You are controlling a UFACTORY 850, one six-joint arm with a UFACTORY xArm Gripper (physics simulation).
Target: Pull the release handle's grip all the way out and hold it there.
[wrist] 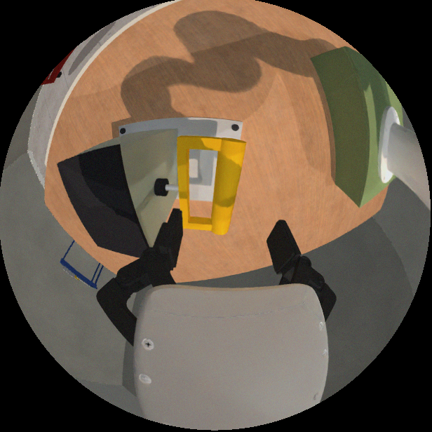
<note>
In view: my gripper point(229, 226) and a grey base plate point(201, 126).
</note>
